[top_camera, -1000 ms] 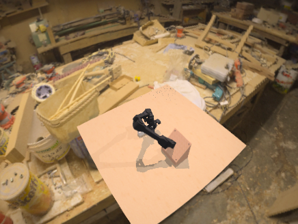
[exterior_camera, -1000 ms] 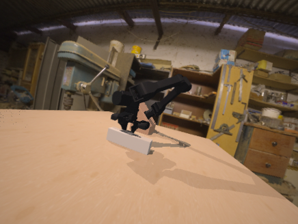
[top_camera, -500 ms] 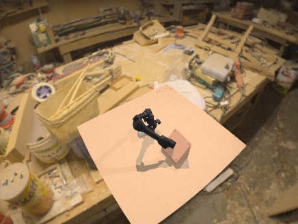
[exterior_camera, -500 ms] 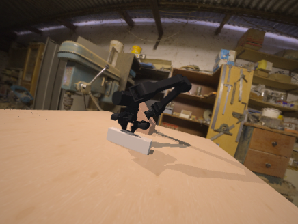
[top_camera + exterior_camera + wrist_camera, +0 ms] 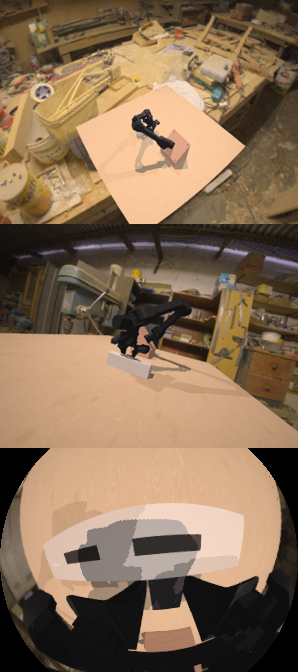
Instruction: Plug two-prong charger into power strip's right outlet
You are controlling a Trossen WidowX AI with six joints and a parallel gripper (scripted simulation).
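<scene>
Right now the two-prong charger is 2 cm ahead of my gripper tip and 1 cm above it.
</scene>
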